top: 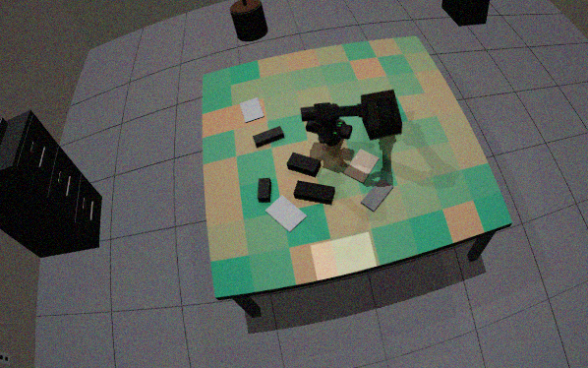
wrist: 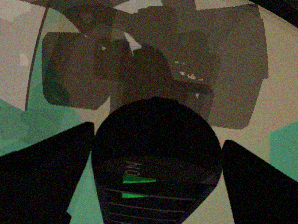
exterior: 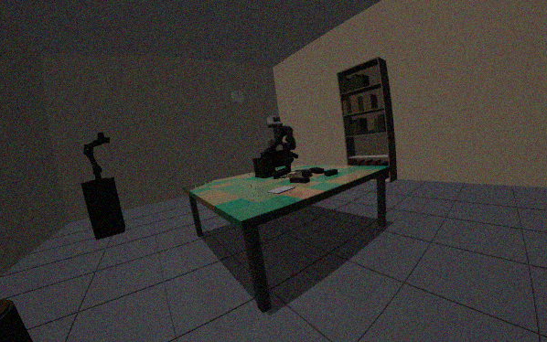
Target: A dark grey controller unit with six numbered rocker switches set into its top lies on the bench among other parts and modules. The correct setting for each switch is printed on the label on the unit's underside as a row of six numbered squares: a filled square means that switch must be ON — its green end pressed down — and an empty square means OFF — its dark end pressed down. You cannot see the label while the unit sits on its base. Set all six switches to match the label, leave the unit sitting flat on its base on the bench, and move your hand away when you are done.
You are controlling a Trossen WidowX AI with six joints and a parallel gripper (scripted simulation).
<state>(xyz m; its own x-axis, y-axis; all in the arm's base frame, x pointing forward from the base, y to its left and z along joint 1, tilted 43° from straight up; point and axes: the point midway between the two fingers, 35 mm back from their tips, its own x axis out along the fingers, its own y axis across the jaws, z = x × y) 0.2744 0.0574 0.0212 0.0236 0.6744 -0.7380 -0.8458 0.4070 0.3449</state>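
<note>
Right now the module is 14 cm ahead of my gripper tip, 6 cm to the left of it and 4 cm below it.
</note>
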